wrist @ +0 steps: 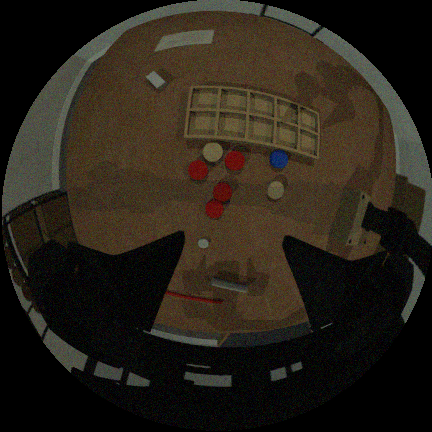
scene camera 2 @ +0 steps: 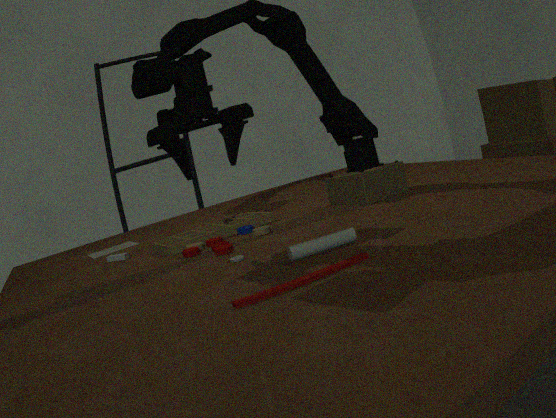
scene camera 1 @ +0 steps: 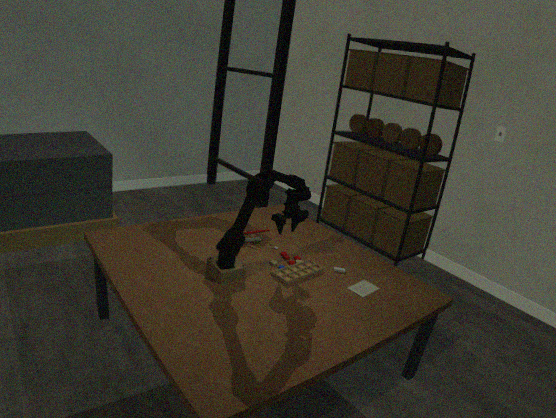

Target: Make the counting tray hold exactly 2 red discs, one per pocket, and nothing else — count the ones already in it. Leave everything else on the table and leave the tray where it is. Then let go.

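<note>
The wooden counting tray (scene camera 1: 297, 271) (wrist: 248, 116) has two rows of pockets; no disc shows in them in the wrist view. Several red discs lie on the table beside its long side: one red disc (wrist: 234, 160) near the tray, one red disc (wrist: 198, 170) to its left, and two more, a red disc (wrist: 222, 191) and a red disc (wrist: 214, 209), close together. A blue disc (wrist: 278, 159) (scene camera 2: 245, 230) lies close to the tray. One cream disc (wrist: 212, 152) and another cream disc (wrist: 275, 190) lie nearby. My gripper (scene camera 1: 287, 231) (scene camera 2: 211, 171) (wrist: 234, 238) is open and empty, high above the table.
A small white disc (wrist: 203, 243) (scene camera 2: 237, 258), a pale cylinder (wrist: 229, 285) (scene camera 2: 322, 243) and a red rod (wrist: 195, 298) (scene camera 2: 300, 281) lie on the table. Beyond the tray's other end are a white block (wrist: 155, 80) (scene camera 1: 339, 270) and a white card (wrist: 187, 39) (scene camera 1: 363, 288).
</note>
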